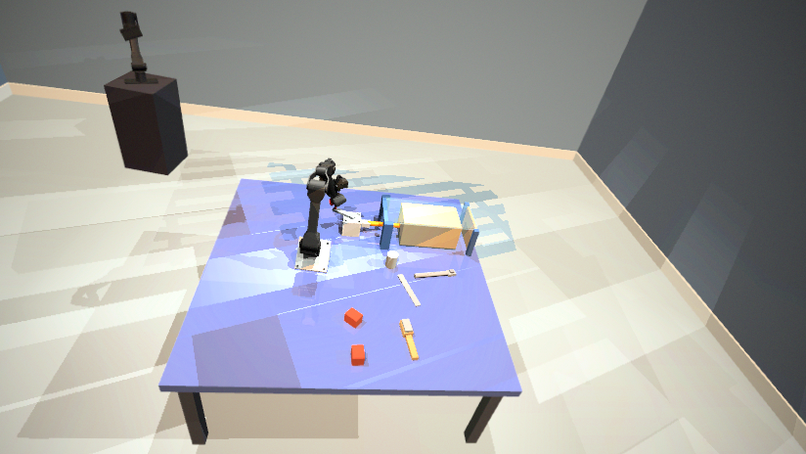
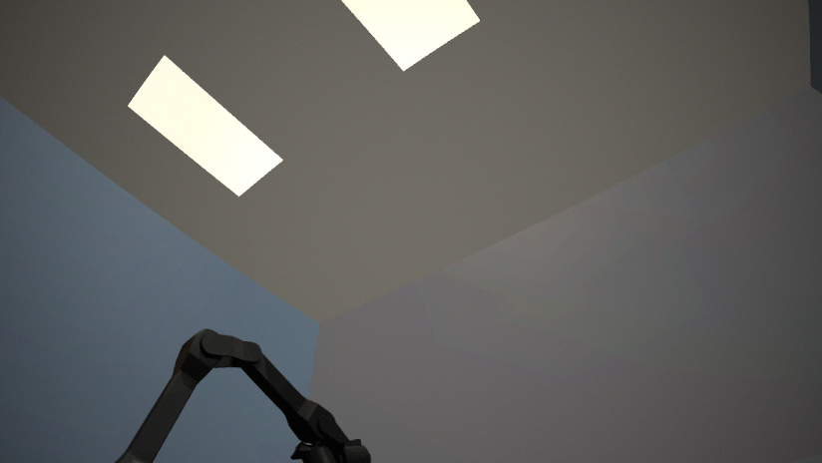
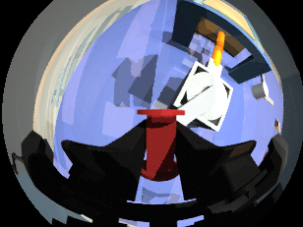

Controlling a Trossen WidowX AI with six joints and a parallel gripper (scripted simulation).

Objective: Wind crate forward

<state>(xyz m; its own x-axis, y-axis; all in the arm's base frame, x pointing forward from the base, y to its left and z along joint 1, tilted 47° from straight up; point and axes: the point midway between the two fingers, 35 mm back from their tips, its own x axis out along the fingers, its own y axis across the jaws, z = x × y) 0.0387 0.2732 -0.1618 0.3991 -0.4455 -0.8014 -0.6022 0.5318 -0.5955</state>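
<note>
Now: the winch handle 30 mm below my gripper tip, 20 mm to the right of it and 20 mm ahead of it. The rest, counted from my gripper tip: red piece (10 mm to the right, 10 mm behind); blue steel frame (240 mm ahead, 30 mm below, 10 mm to the right); grey winch (100 mm below, 70 mm ahead, 50 mm to the right).
</note>
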